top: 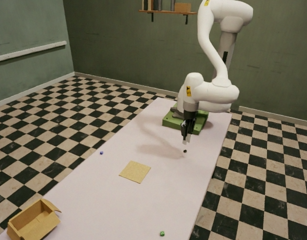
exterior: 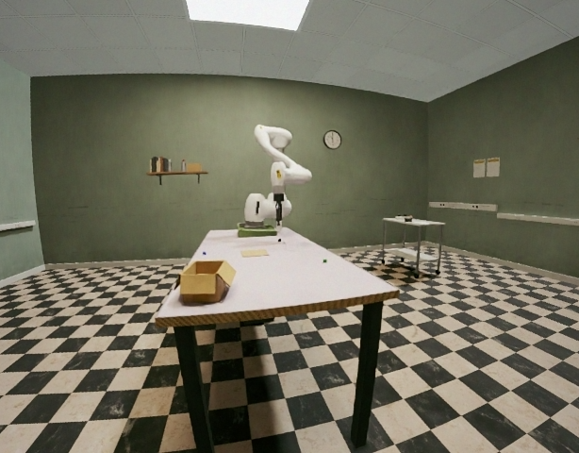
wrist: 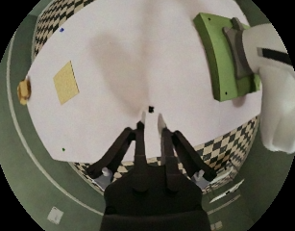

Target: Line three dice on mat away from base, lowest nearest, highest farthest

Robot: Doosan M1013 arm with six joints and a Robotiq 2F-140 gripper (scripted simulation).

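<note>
The black die lies 100 mm below my hand. Also, from my hand: green die: 590 mm ahead, 40 mm to the left, 100 mm below; blue die: 220 mm ahead, 500 mm to the right, 100 mm below; yellow mat: 280 mm ahead, 230 mm to the right, 110 mm below.
</note>
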